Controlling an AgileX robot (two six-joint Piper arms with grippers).
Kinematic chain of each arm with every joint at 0, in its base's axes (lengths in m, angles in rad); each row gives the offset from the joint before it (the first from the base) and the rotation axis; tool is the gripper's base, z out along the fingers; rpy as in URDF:
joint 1: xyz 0 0 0.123 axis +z
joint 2: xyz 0 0 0 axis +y
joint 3: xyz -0.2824 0 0.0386 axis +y
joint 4: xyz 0.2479 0 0.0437 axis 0.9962 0 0.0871
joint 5: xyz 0 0 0 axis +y
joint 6: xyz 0.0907 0 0.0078 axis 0.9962 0 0.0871
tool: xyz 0 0 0 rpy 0 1.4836 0
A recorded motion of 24 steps. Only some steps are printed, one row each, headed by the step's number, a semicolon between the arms.
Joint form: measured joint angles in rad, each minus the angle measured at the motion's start. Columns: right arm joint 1, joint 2, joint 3, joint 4, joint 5, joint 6; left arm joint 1, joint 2, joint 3, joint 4, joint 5, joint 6.
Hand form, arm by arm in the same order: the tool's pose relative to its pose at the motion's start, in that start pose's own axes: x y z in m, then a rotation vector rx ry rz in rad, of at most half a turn. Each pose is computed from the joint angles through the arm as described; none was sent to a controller.
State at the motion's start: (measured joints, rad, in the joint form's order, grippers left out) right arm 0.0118 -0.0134 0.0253 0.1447 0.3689 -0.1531; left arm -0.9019 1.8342 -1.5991 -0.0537 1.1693 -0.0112
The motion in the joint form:
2: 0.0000 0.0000 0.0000 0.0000 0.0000 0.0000; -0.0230 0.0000 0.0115 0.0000 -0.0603 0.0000
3: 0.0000 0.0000 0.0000 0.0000 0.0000 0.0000; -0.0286 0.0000 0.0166 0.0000 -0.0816 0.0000
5: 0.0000 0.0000 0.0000 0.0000 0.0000 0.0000; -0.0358 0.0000 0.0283 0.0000 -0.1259 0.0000
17: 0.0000 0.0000 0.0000 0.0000 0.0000 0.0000; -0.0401 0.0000 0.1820 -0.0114 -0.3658 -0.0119
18: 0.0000 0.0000 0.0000 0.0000 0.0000 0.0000; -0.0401 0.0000 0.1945 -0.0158 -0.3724 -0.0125
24: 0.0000 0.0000 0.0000 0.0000 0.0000 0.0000; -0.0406 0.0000 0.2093 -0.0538 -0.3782 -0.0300
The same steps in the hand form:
2: 0.0000 0.0000 0.0000 0.0000 0.0000 0.0000; -0.0031 -0.0088 0.0030 0.0066 -0.0475 0.0215
3: 0.0000 0.0000 0.0000 0.0000 0.0000 0.0000; -0.0040 -0.0109 0.0043 0.0084 -0.0634 0.0266
5: 0.0000 0.0000 0.0000 0.0000 0.0000 0.0000; -0.0057 -0.0136 0.0069 0.0110 -0.0956 0.0328
17: 0.0000 0.0000 0.0000 0.0000 0.0000 0.0000; 0.0023 -0.0135 0.0411 0.0202 -0.1815 0.0106
18: 0.0000 0.0000 0.0000 0.0000 0.0000 0.0000; 0.0043 -0.0135 0.0440 0.0230 -0.1755 0.0066
24: 0.0000 0.0000 0.0000 0.0000 0.0000 0.0000; 0.0070 -0.0158 0.0473 0.0529 -0.1650 -0.0355

